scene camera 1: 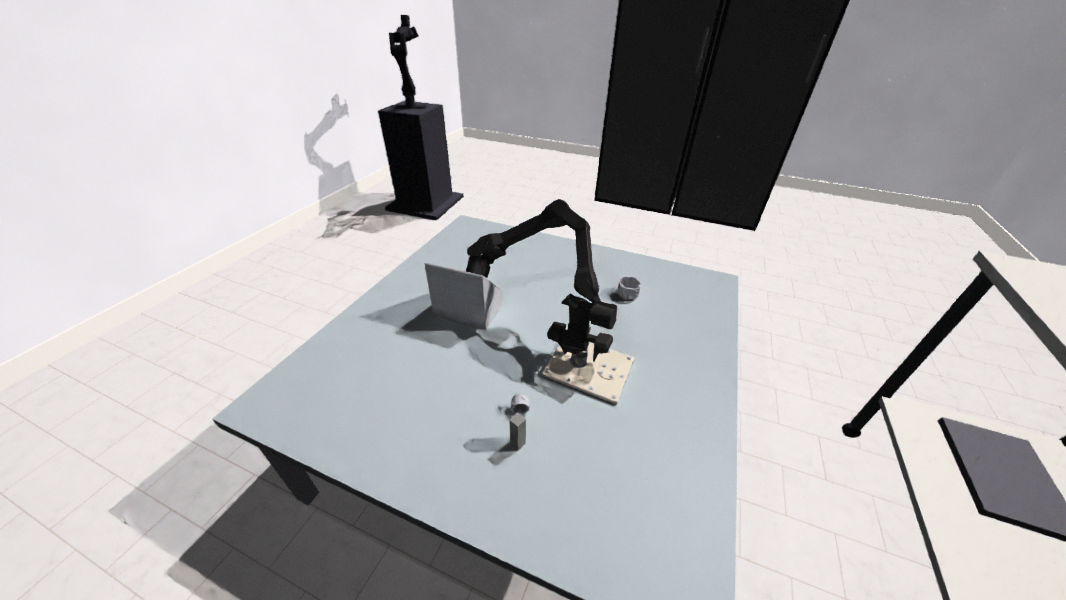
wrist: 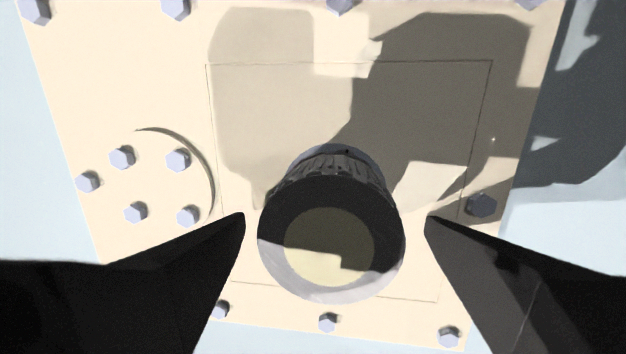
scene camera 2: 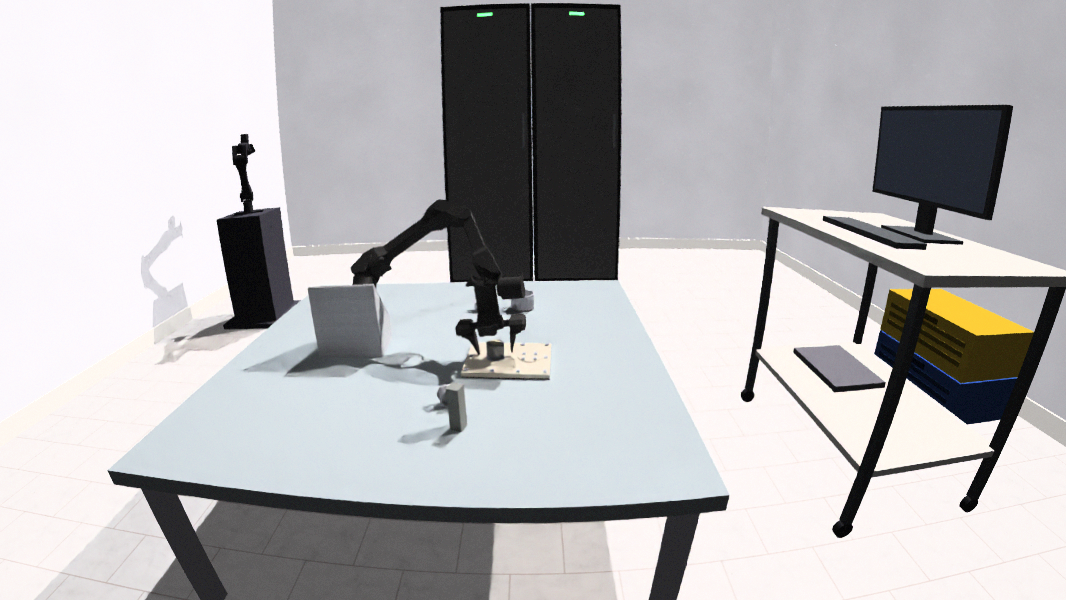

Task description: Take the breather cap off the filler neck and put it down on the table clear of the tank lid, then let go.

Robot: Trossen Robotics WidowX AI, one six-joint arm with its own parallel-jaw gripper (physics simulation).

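Where they show: gripper, fingertip midpoint: (scene camera 1: 579, 357) (wrist: 334, 222) (scene camera 2: 495, 353); arm's base, link origin: (scene camera 1: 475, 277) (scene camera 2: 362, 296).
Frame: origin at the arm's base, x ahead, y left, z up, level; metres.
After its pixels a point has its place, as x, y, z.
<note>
The breather cap (wrist: 332, 245) {0.381, -0.102, -0.109} (scene camera 2: 494, 350) {0.381, -0.124, -0.123} is dark and ribbed with a pale disc on top. It sits upright on the filler neck, of which a bluish rim shows behind the cap in the wrist view. The tank lid (scene camera 1: 617, 381) {0.509, -0.140, -0.154} (scene camera 2: 535, 366) {0.487, -0.166, -0.154} (wrist: 125, 90) {0.479, -0.162, -0.154} is a cream plate with hex bolts, lying flat on the table (scene camera 1: 641, 477) {0.612, -0.402, -0.169} (scene camera 2: 581, 447) {0.557, -0.509, -0.169}. My gripper (wrist: 334, 222) {0.383, -0.088, -0.149} (scene camera 2: 494, 351) {0.383, -0.088, -0.149} is open and points down, one finger on each side of the cap, with a gap on both sides. In scene camera 1 the arm partly hides the cap.
A grey upright block (scene camera 1: 517, 432) {0.307, -0.434, -0.091} (scene camera 2: 457, 407) {0.305, -0.433, -0.106} and a small round part (scene camera 1: 519, 403) {0.275, -0.332, -0.121} stand in front of the lid. A grey slanted panel (scene camera 1: 456, 295) {-0.045, -0.053, -0.049} (scene camera 2: 346, 320) {-0.041, -0.053, -0.052} stands at the left by the arm's base. A grey cup-like part (scene camera 1: 628, 288) {0.476, 0.273, -0.115} (scene camera 2: 522, 301) {0.474, 0.271, -0.131} is behind the arm.
</note>
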